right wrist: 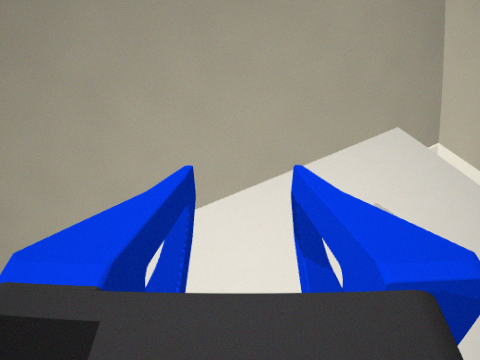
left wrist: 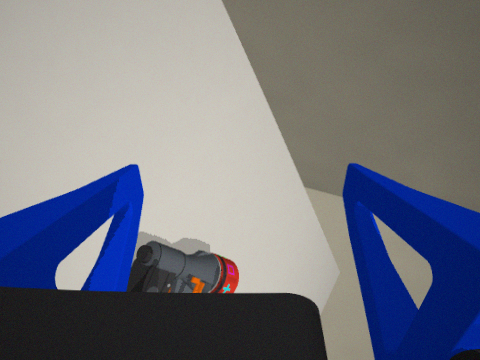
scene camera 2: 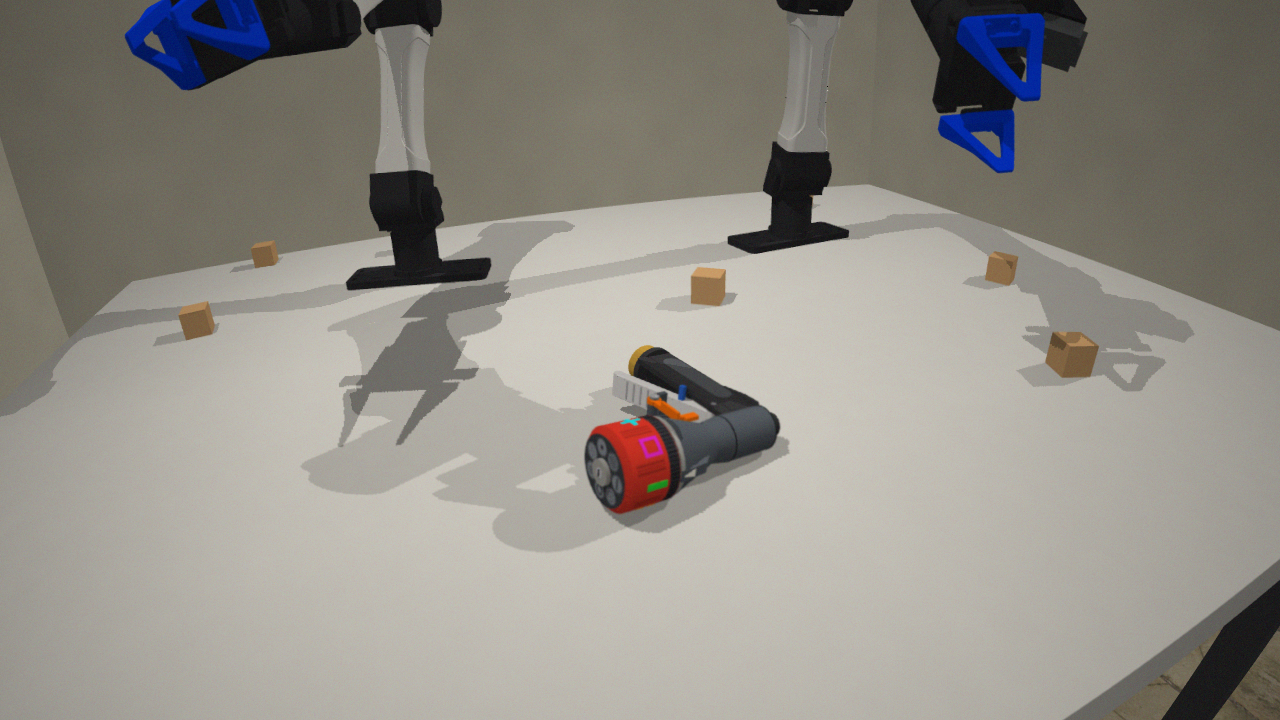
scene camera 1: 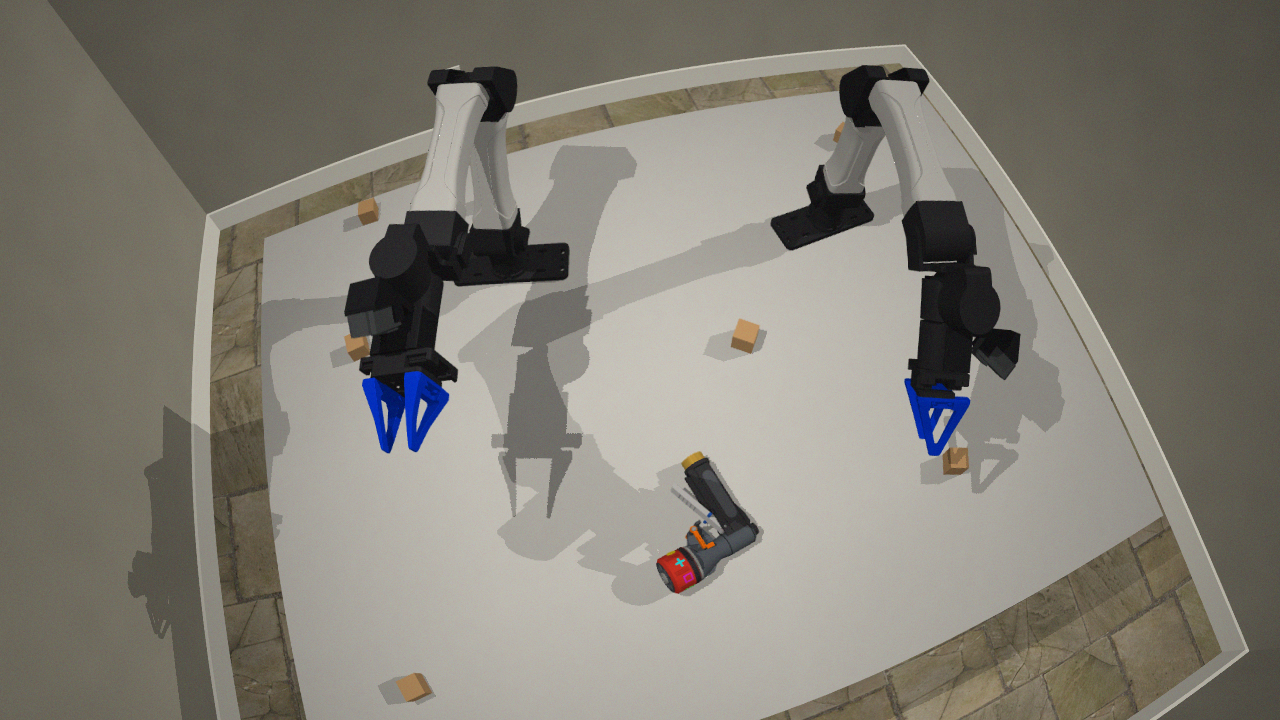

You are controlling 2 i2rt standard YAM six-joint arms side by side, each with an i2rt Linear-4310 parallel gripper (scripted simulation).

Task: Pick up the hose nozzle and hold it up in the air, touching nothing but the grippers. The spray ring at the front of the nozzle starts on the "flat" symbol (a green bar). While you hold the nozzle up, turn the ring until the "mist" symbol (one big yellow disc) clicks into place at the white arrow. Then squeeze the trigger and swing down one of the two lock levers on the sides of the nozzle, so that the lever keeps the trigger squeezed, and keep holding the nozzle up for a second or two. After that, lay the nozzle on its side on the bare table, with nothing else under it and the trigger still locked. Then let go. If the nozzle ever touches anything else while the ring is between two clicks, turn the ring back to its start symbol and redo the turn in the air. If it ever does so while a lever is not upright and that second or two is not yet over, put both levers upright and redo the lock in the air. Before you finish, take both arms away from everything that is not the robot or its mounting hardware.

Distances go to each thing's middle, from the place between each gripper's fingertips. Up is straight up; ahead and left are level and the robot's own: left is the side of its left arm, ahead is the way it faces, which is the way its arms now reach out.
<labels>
Right now the trigger [scene camera 2: 629, 388] is 3 cm behind my left hand [scene camera 2: 1017, 137], 28 cm to the right of it and 21 cm below it. The rest, counted from my left hand: red spray ring [scene camera 1: 679, 567]: 5 cm ahead, 32 cm to the right, 20 cm below.
Right now my right hand [scene camera 2: 151, 32] is 13 cm short of the red spray ring, 28 cm to the right of it and 30 cm above it. Round my right hand: trigger 4 cm ahead, 32 cm to the left, 30 cm below.
</labels>
